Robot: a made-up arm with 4 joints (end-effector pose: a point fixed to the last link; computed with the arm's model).
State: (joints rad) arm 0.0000 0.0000 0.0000 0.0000
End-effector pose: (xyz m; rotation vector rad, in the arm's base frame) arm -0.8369 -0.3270 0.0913 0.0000 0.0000 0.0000
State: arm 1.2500 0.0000 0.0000 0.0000
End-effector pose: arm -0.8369 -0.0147 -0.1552 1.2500 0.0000 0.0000
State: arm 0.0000 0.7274 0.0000 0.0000
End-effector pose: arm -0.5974 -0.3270 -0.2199 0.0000 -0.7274 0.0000
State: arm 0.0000 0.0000 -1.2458 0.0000
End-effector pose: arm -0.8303 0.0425 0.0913 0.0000 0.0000 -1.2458
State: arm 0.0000 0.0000 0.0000 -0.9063
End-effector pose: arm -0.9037 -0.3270 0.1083 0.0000 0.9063 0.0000
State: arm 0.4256 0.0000 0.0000 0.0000
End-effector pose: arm -0.8369 -0.2593 -0.0354 0.4256 0.0000 0.0000
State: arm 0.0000 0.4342 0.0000 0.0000
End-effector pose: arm -0.7210 -0.3270 -0.1163 0.0000 -0.4342 0.0000
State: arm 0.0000 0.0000 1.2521 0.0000
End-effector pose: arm -0.4869 -0.4506 0.0913 0.0000 0.0000 1.2521
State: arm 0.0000 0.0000 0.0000 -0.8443
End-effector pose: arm -0.8999 -0.3270 0.1052 0.0000 0.8443 0.0000
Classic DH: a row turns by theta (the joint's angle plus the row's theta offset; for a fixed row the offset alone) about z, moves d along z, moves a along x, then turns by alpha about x. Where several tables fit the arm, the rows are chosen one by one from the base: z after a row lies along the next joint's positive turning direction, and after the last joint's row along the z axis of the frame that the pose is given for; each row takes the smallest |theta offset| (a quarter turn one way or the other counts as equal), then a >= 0, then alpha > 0; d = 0 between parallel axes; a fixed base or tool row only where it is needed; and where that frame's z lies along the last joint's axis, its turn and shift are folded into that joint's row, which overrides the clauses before.
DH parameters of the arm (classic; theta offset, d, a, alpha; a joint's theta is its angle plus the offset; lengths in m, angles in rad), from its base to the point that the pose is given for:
base (fixed): 1.5708 0.1845 0 1.5708
joint 1: 1.5708 -0.3084 0.0658 -1.5708
joint 2: 1.5708 0.1468 0.268 1.5708
joint 3: 0 -0.0819 0.2765 -1.5708
joint 4: 0 0.1802 -0.016 1.5708
tool (fixed): 3.1416 -0.0771 0 0

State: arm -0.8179 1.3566 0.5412 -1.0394
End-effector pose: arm -0.2750 -0.6264 0.2468 -1.3141 -0.2186 0.3245
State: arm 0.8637 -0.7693 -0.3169 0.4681
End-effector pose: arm -0.7963 -0.4179 0.2165 0.6678 0.3864 -0.1123
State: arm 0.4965 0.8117 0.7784 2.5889
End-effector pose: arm -0.5224 -0.3145 -0.1806 -0.7206 2.6673 -0.0182
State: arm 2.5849 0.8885 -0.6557 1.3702
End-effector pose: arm -0.5822 0.3552 0.4353 1.0365 0.1846 -2.5615
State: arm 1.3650 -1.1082 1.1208 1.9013
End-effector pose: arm -0.4335 -0.3028 -0.1744 2.4350 -0.7431 -0.4823
